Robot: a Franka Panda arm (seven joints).
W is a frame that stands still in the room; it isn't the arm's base.
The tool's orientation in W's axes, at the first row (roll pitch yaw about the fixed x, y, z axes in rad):
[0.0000, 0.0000, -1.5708]
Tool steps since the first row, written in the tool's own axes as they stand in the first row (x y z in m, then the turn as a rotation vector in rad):
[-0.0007, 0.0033, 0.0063, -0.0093, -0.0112, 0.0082]
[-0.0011, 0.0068, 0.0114, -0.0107, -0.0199, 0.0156]
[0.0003, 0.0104, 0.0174, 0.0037, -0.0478, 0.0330]
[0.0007, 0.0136, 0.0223, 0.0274, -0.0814, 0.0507]
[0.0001, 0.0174, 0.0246, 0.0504, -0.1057, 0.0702]
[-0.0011, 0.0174, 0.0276, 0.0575, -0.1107, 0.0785]
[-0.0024, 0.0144, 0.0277, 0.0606, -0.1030, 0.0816]
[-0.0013, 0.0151, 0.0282, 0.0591, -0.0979, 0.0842]
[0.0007, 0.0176, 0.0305, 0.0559, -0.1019, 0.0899]
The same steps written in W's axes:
[0.0033, 0.0007, 0.0063, -0.0112, 0.0093, 0.0082]
[0.0068, 0.0011, 0.0114, -0.0199, 0.0107, 0.0156]
[0.0104, -0.0003, 0.0174, -0.0478, -0.0037, 0.0330]
[0.0136, -0.0007, 0.0223, -0.0814, -0.0274, 0.0507]
[0.0174, -0.0001, 0.0246, -0.1057, -0.0504, 0.0702]
[0.0174, 0.0011, 0.0276, -0.1107, -0.0575, 0.0785]
[0.0144, 0.0024, 0.0277, -0.1030, -0.0606, 0.0816]
[0.0151, 0.0013, 0.0282, -0.0979, -0.0591, 0.0842]
[0.0176, -0.0007, 0.0305, -0.1019, -0.0559, 0.0899]

